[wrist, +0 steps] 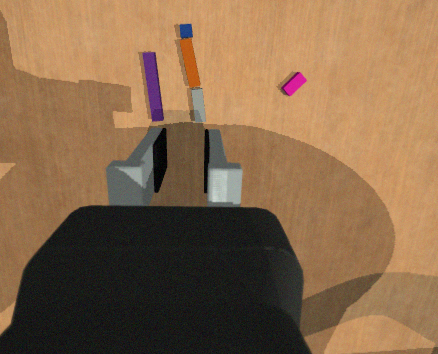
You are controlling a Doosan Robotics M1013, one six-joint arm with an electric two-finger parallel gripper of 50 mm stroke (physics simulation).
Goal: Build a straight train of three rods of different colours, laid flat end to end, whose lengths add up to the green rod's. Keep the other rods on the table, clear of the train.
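A blue rod, short and square from above, an orange rod and a light grey rod lie in a row at the upper middle, blue farthest and grey nearest. The blue and orange rods are close end to end; a thin line shows between the orange and grey ends. The orange rod slants slightly. My gripper is open, with nothing between its fingers, above the table on the near side of the grey rod. The green rod does not show in this view.
A long purple rod lies left of the row, apart from it. A short magenta rod lies at an angle well to the right. The arm's shadow falls across the wooden table.
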